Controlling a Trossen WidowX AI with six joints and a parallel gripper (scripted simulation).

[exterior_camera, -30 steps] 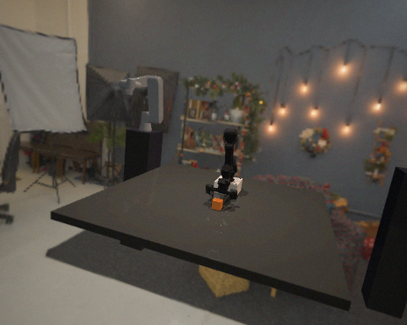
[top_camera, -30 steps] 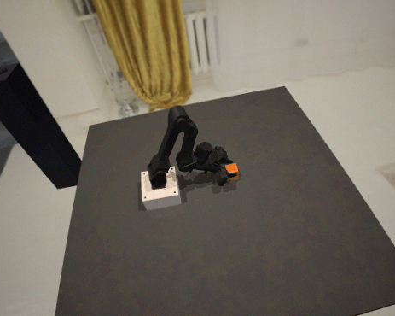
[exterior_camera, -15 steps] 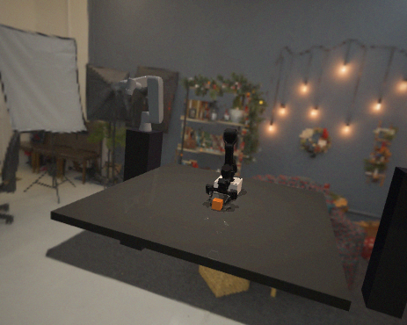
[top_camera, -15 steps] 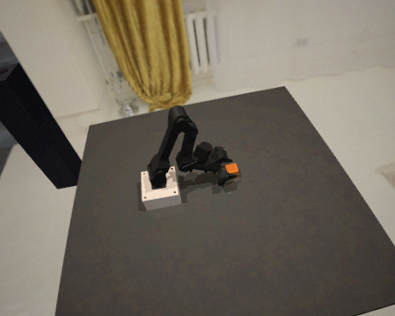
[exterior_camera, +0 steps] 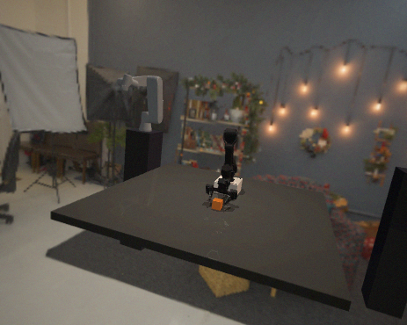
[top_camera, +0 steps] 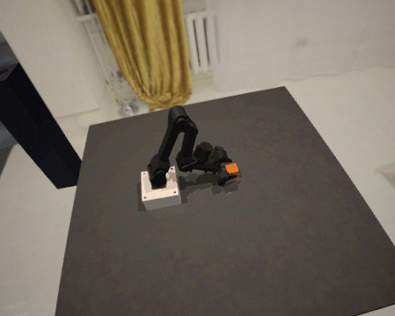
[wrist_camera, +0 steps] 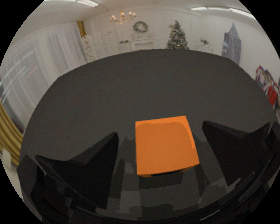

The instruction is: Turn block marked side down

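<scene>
Now: gripper tip 3 cm past the orange block and 2 cm above it.
</scene>
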